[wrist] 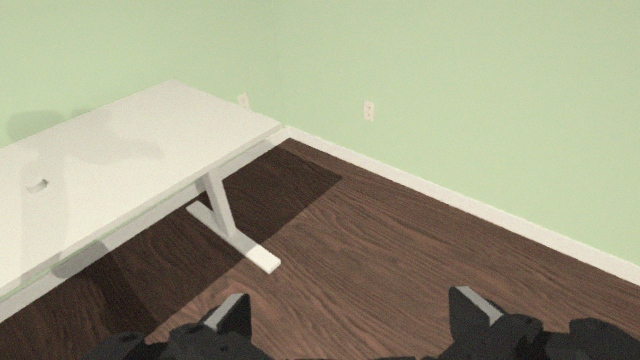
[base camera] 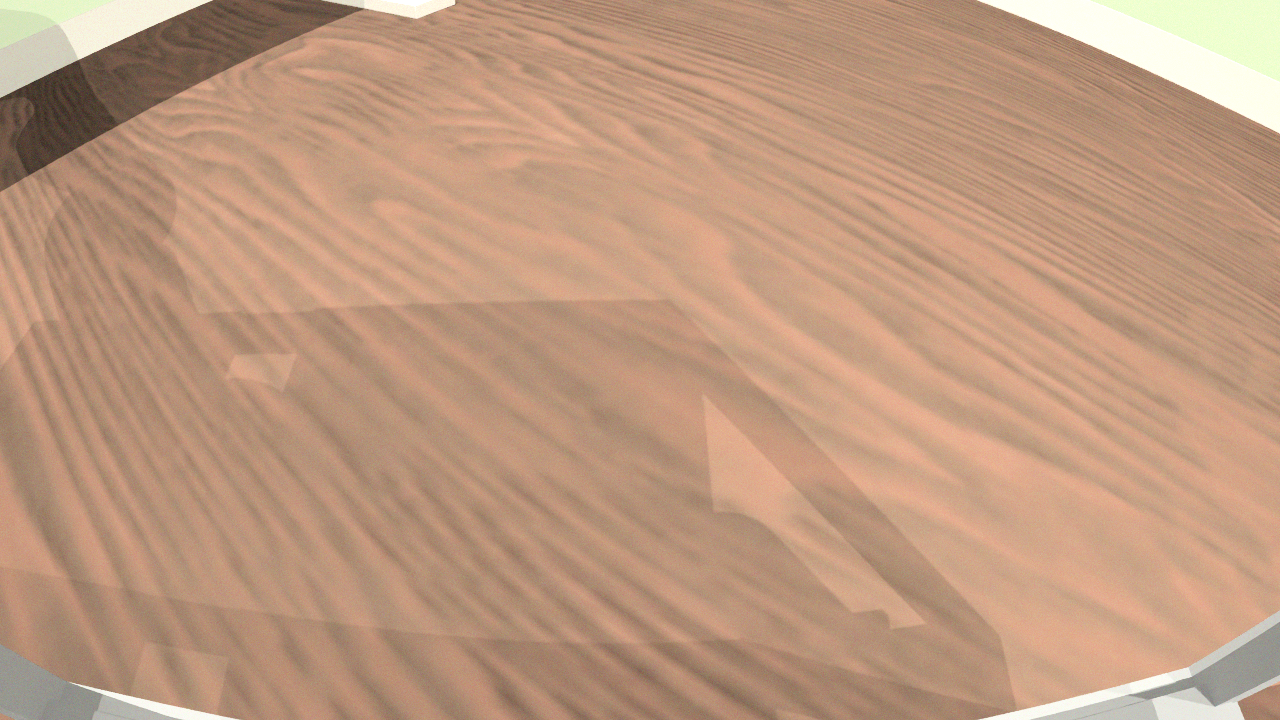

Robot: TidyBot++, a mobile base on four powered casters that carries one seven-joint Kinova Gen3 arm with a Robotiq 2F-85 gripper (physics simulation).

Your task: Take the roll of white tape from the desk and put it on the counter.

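Places are measured from the arm's base along level axes (x up, y right, z ahead), in centimetres.
Where they show: gripper, between the fingertips: (wrist: 349, 313).
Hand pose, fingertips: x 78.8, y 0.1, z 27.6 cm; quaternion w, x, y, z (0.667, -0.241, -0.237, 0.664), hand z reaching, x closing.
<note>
Each offset is from my fingertips to the centre of the thing. "spot": to the spot under its first point. Level surfaces: height alone.
The white desk {dx -46.5 cm} (wrist: 210, 117) stands at the left in the wrist view, against the green wall. On its top, near the left edge of the view, is a small pale shape with a grey crescent of shade {dx -45.3, dy -91.1, dz +69.9 cm} (wrist: 37, 185). It may be the roll of white tape, but it is too faint to tell. My gripper (wrist: 349, 313) is open with its fingers wide apart, and no object shows between them. It is to the right of the desk top in the view, with floor behind it. The counter does not show in either view.
The desk's leg {spot: dx -94.2, dy -54.8, dz +111.9 cm} (wrist: 220, 205) stands on a long foot (wrist: 262, 257) that juts out over the wooden floor {dx -118.5 cm} (wrist: 350, 240) (base camera: 626, 223). The end of a white foot {spot: dx -116.4, dy -33.2, dz +90.4 cm} (base camera: 413, 7) shows at the top of the base view. Green walls with two outlets (wrist: 369, 111) (wrist: 243, 101) meet behind the desk.
</note>
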